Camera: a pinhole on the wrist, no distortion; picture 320 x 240 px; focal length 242.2 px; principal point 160.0 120.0 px. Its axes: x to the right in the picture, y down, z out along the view. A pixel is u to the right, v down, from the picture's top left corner.
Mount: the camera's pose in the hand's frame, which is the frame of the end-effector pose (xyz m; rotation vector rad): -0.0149 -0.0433 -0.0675 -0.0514 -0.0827 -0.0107
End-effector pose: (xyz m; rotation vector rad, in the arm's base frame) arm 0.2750 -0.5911 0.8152 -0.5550 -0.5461 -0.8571
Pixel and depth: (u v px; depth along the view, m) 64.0 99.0 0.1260
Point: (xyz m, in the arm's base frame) 0.1841 -0.5404 0.8172
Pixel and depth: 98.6 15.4 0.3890
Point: -0.0293 -0.4053 0.9974
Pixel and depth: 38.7 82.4 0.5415
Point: -0.0815 -0.1697 0.9549
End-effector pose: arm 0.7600 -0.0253 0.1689 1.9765 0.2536 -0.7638
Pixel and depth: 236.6 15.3 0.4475
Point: 0.5638 -0.2659 -0.1728
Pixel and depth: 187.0 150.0 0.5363
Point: 0.5939 -0.4481 0.0463
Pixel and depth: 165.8 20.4 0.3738
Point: 0.5183 -0.1948 -0.0406
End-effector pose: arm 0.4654 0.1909 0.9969 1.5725 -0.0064 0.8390
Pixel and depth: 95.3 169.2 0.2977
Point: 0.4731 -0.0593 0.9785
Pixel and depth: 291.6 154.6 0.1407
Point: 0.5485 0.1499 1.0124
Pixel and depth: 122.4 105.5 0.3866
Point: 0.5649 -0.1193 0.9216
